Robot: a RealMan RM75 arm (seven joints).
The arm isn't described. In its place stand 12 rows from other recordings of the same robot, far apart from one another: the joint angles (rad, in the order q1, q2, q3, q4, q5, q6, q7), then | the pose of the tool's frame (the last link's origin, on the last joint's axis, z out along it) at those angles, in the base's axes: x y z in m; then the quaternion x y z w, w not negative.
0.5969, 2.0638, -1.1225, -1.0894, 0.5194, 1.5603, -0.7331 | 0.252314, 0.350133, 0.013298, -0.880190, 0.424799, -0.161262, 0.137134
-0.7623, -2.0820, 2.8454, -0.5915, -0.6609, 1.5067, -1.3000 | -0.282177, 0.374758, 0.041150, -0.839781, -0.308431, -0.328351, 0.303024
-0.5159, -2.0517, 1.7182, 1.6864, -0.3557, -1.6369, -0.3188 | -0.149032, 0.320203, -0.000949, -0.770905, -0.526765, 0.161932, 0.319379
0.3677, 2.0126, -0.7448, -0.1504, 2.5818, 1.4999, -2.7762 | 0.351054, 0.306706, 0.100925, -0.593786, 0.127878, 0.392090, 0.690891
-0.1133, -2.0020, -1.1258, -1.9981, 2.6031, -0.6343, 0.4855 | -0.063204, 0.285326, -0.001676, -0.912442, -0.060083, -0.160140, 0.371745
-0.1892, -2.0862, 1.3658, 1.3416, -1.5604, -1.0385, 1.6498 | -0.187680, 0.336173, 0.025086, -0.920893, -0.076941, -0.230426, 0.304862
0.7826, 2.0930, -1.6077, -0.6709, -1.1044, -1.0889, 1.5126 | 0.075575, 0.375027, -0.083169, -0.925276, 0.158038, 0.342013, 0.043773
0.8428, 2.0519, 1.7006, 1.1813, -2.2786, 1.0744, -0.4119 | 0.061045, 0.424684, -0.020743, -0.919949, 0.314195, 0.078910, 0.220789
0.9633, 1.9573, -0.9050, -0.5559, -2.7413, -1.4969, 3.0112 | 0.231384, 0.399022, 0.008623, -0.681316, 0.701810, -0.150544, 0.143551
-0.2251, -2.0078, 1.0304, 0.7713, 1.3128, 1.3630, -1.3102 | -0.295930, 0.309335, 0.054074, -0.854960, -0.236234, -0.351553, 0.299412
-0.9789, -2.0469, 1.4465, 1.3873, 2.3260, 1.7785, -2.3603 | -0.027350, 0.347425, -0.008322, -0.986746, -0.030355, 0.157111, 0.026972
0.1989, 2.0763, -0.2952, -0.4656, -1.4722, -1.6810, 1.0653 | 0.355921, 0.240359, 0.082834, -0.713982, 0.256439, 0.465254, 0.456078
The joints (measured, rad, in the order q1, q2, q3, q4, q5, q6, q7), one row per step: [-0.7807, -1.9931, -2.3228, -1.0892, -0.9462, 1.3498, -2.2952]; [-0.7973, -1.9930, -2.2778, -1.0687, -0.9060, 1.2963, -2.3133]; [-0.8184, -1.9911, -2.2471, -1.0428, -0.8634, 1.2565, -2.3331]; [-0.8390, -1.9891, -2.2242, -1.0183, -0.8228, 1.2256, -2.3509]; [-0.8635, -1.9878, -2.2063, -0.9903, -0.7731, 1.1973, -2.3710]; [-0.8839, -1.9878, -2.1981, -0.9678, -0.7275, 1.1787, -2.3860]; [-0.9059, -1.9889, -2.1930, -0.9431, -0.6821, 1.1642, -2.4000]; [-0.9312, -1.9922, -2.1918, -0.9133, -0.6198, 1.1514, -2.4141]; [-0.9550, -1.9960, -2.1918, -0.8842, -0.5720, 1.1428, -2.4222]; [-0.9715, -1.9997, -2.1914, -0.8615, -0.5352, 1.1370, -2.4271]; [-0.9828, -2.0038, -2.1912, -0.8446, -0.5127, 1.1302, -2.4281]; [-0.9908, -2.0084, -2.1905, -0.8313, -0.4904, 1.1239, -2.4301]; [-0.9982, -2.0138, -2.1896, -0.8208, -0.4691, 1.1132, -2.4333]
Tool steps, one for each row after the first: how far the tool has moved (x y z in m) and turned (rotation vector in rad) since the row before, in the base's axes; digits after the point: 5 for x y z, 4 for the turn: [0.00166, 0.00701, -0.00856, 0.0080, 0.0499, 0.0134]; [0.00104, 0.00635, -0.00682, 0.0037, 0.0440, 0.0159]; [0.00076, 0.00537, -0.00538, 0.0028, 0.0401, 0.0134]; [0.00042, 0.00550, -0.00519, 0.0027, 0.0445, 0.0159]; [-0.00031, 0.00406, -0.00350, 0.0024, 0.0380, 0.0133]; [0.00001, 0.00356, -0.00397, -0.0014, 0.0361, 0.0126]; [-0.00152, 0.00331, -0.00478, -0.0041, 0.0488, 0.0165]; [-0.00015, 0.00233, -0.00519, -0.0092, 0.0379, 0.0098]; [-0.00086, 0.00112, -0.00440, -0.0091, 0.0304, 0.0076]; [-0.00024, 0.00066, -0.00386, -0.0065, 0.0186, 0.0026]; [-0.00094, 0.00021, -0.00348, -0.0051, 0.0184, 0.0035]; [-0.00025, 0.00069, -0.00305, 0.0003, 0.0166, 0.0009]
